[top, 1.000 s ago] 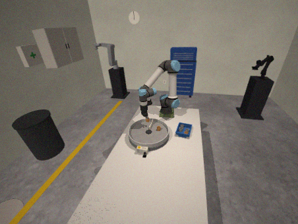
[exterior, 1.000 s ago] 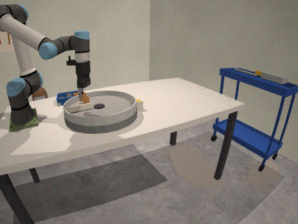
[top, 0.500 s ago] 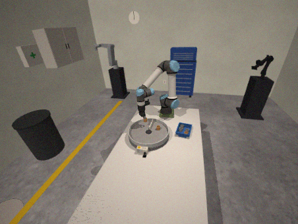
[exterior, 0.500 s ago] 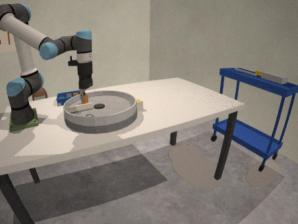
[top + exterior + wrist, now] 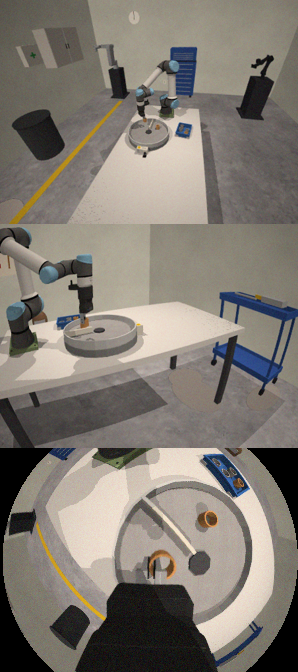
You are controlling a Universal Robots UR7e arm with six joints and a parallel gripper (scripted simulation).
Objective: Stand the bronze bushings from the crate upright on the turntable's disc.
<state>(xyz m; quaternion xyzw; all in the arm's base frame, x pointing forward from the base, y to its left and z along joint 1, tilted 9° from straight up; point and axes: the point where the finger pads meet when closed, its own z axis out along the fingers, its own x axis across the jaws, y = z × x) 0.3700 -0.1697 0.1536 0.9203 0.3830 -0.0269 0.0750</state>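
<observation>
The grey turntable lies 100 mm ahead of my hand, 70 mm to the left of it and 100 mm below it. Also, from my hand: blue crate (30 mm behind, 430 mm to the left, 130 mm below).
</observation>
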